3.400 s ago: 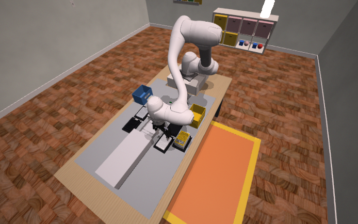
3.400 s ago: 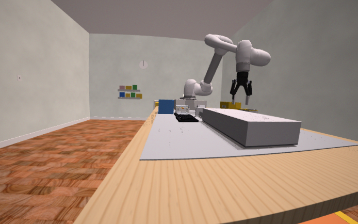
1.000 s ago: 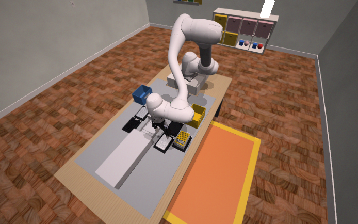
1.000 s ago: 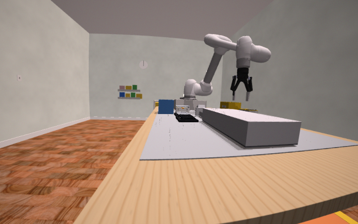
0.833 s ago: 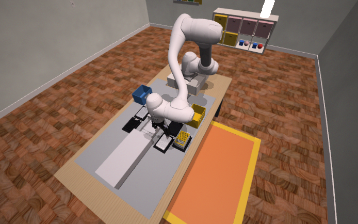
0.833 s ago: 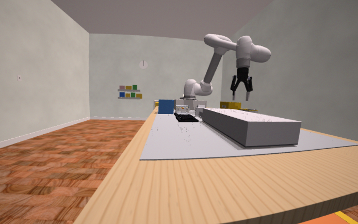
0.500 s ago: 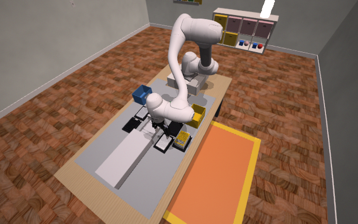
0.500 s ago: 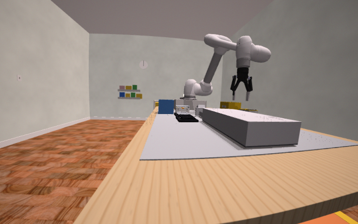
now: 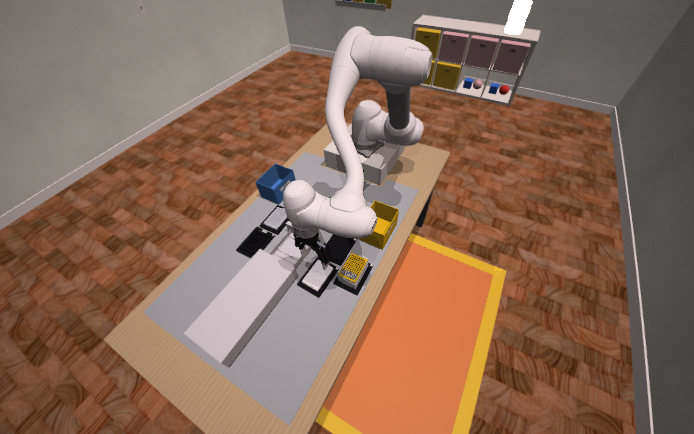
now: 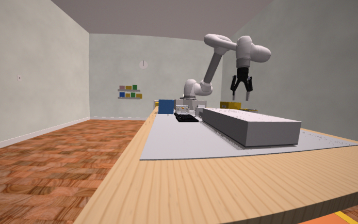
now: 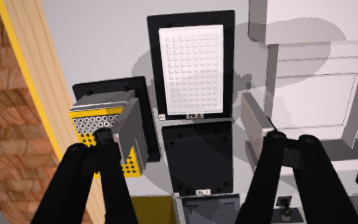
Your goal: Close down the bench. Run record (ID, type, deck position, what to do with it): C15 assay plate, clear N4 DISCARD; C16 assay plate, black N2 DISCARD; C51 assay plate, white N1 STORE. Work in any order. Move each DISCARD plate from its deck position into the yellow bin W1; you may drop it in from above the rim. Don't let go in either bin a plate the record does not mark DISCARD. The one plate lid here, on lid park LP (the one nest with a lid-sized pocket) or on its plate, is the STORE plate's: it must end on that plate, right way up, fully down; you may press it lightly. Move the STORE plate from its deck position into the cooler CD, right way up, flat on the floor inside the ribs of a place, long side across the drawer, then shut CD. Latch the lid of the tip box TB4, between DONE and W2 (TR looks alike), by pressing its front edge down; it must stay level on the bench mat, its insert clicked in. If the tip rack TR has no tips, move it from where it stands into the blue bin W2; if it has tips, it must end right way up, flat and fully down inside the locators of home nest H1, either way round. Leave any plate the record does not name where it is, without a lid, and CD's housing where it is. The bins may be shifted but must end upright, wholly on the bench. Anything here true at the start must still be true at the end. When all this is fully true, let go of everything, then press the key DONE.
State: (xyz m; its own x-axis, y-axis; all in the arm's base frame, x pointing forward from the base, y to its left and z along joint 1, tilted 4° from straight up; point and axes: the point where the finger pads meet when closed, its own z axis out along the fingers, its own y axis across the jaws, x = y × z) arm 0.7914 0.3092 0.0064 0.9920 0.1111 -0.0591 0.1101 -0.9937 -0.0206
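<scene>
Right now my hand is 140 mm above the plate lid. From my hand the other things lie so: yellow tip rack 110 mm behind, 110 mm to the left, 110 mm below; cooler drawer 190 mm to the right, 140 mm below; white plate 140 mm below.
</scene>
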